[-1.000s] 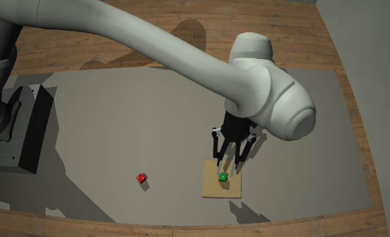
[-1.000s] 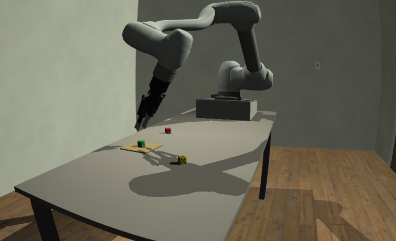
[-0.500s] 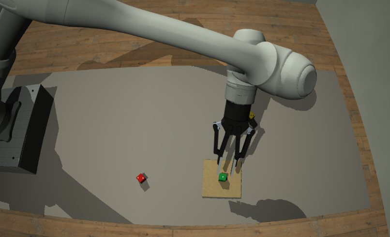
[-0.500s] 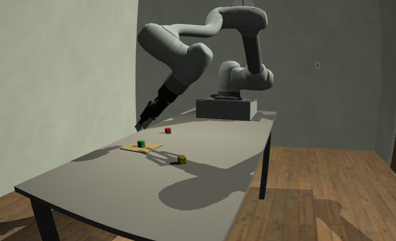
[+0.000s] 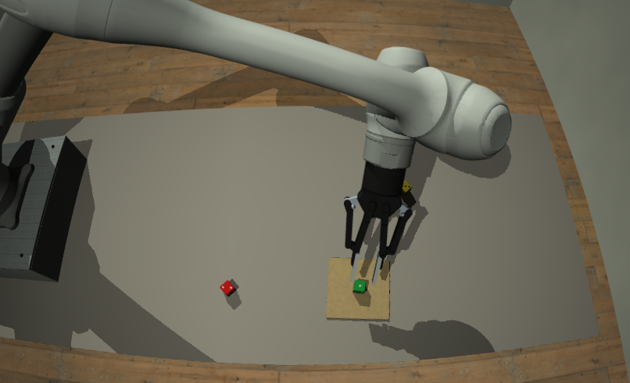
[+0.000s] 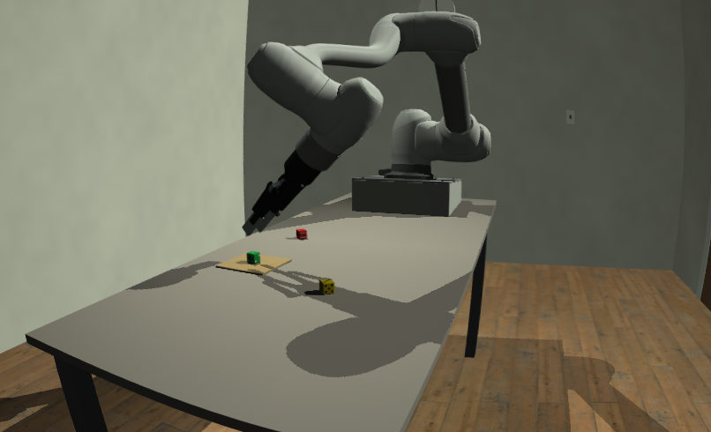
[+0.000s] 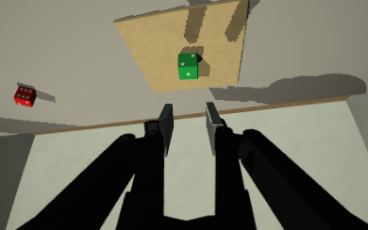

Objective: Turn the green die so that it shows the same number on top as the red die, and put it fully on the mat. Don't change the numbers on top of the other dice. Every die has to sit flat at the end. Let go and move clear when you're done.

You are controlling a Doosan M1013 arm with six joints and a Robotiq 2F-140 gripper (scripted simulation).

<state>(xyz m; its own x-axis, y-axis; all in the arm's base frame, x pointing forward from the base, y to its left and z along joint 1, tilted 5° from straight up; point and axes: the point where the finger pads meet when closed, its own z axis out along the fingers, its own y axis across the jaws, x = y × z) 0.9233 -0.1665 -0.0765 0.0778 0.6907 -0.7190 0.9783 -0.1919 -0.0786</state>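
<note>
The green die is 2 cm to the right of my hand and 9 cm below it. Round my hand: tan mat (2 cm to the right, 11 cm below); then red die (30 cm behind, 2 cm to the right, 10 cm below); then yellow die (13 cm ahead, 22 cm to the left, 10 cm below).
</note>
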